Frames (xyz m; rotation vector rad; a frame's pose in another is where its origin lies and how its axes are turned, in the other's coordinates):
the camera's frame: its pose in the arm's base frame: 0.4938 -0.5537 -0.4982 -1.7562 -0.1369 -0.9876
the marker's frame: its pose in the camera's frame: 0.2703 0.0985 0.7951 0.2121 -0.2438 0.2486
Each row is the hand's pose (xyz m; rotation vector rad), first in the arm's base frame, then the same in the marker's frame.
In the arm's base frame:
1: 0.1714 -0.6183 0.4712 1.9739 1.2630 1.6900
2: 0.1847 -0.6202 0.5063 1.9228 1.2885 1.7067
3: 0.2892 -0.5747 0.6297 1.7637 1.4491 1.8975
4: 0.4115 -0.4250 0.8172 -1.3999 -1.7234 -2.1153
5: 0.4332 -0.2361 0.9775 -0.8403 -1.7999 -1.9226
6: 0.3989 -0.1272 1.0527 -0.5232 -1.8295 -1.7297
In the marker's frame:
1: -0.3176 -1.1516 -0.8720 -1.0812 -0.0810 -1.5582
2: -0.2899 -1.1770 -0.8723 -1.0708 -0.0762 -1.6024
3: -0.1533 -1.2507 -0.8080 -0.8725 -0.0090 -1.7379
4: 0.0058 -1.3910 -0.6421 -0.4221 0.0659 -1.8972
5: 0.0570 -1.5557 -0.4630 0.1179 0.0545 -1.9722
6: 0.0381 -1.6550 -0.3709 0.4710 0.0005 -1.9695

